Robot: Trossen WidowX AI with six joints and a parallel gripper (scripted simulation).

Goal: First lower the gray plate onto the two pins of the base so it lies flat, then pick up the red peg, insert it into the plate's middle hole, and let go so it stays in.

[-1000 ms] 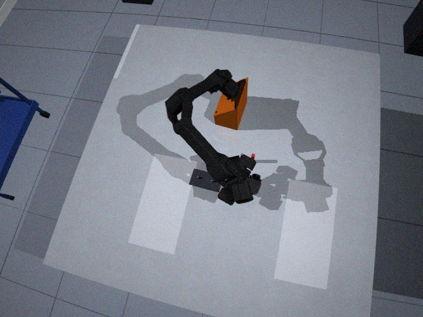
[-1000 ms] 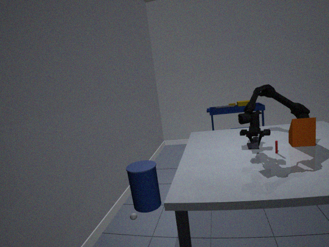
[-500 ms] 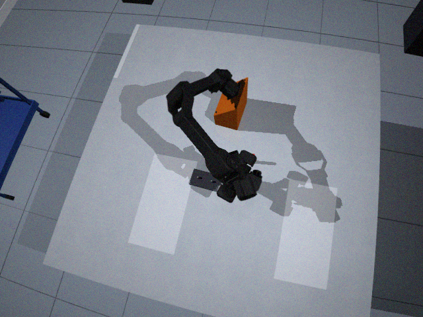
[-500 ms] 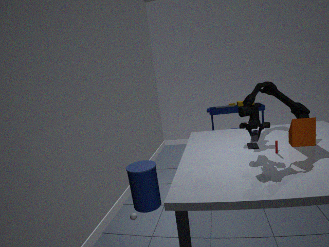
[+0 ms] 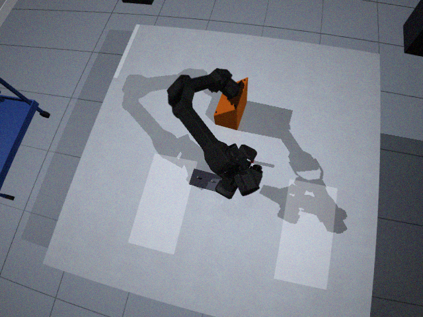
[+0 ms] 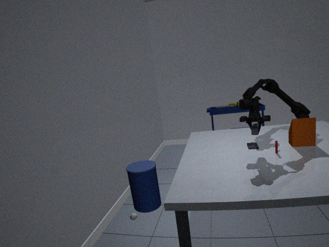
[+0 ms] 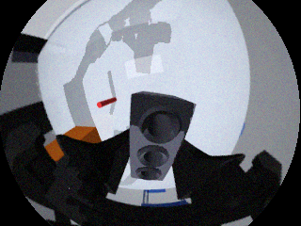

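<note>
The dark base lies 130 mm to the right of my gripper tip and 130 mm below it. Also, from my gripper tip: red peg (120 mm behind, 40 mm to the left, 100 mm below); then gray plate (30 mm above).
</note>
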